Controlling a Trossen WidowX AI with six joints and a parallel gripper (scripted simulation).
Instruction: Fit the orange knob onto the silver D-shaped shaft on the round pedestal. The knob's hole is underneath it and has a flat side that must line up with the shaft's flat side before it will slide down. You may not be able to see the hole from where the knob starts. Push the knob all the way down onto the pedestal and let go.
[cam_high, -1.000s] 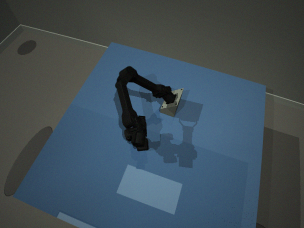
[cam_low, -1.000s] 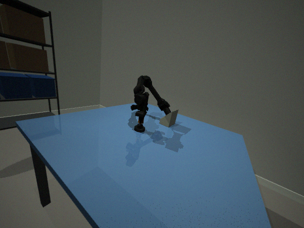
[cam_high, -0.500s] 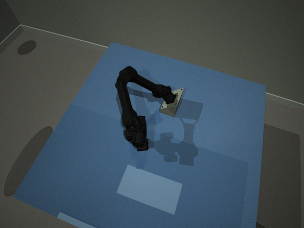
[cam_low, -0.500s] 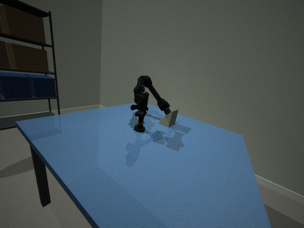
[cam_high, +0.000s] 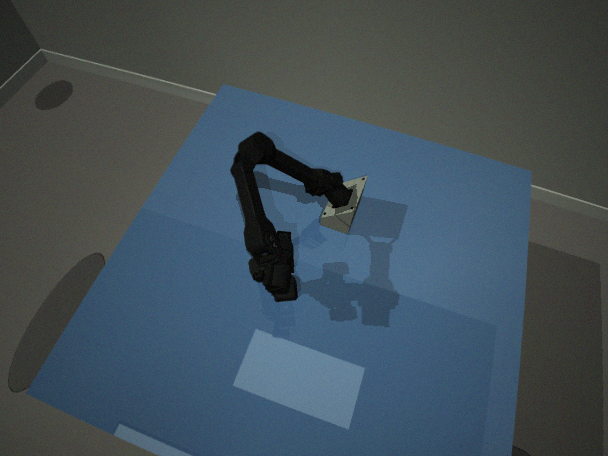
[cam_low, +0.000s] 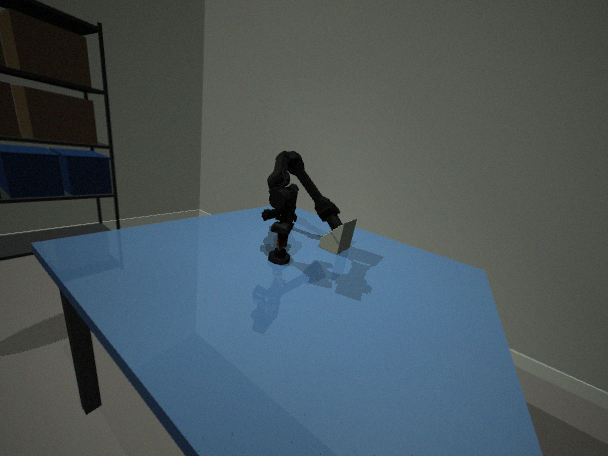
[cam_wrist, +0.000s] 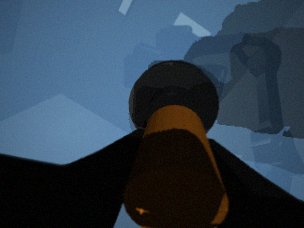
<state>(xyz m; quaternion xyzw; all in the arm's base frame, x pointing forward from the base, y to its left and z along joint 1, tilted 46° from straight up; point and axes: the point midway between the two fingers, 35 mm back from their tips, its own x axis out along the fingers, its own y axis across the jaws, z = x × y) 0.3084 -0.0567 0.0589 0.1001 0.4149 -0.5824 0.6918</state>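
Right now the orange knob is 30 mm above my gripper tip. From my gripper tip the other things lie so: round dark pedestal (40 mm below).
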